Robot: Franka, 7 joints.
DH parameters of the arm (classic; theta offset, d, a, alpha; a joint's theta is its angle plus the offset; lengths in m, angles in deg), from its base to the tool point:
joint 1: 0 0.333 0 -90
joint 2: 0 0 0 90
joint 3: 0 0.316 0.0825 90
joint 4: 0 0 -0.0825 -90
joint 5: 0 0.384 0 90
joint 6: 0 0 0.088 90
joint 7: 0 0.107 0 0
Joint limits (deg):
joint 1: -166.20..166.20
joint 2: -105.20..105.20
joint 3: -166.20..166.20
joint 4: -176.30..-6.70
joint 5: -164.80..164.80
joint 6: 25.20..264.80
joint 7: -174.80..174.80
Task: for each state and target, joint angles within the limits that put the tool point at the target. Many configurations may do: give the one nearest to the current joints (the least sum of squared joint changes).
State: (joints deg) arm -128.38 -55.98 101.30 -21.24 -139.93 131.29 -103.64
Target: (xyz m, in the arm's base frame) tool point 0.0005 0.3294 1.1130
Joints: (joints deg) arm -81.27 -23.23 98.05 -7.56 -142.78 129.85 -103.64
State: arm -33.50 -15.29 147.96 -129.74 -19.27 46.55 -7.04
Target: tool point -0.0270 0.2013 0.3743
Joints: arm -38.97 10.92 146.99 -151.48 -15.67 25.20 -7.04
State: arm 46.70 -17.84 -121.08 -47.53 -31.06 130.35 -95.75
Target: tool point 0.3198 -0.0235 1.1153
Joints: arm 63.06 18.23 -110.92 -33.78 -30.38 129.82 -95.75
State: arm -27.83 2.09 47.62 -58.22 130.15 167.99 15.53
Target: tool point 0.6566 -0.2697 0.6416
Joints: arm -42.55 25.99 33.52 -64.59 129.36 169.25 15.53
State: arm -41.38 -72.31 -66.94 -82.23 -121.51 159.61 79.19
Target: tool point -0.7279 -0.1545 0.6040
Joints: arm -31.26 -78.34 -75.40 -66.66 -120.58 151.36 79.19
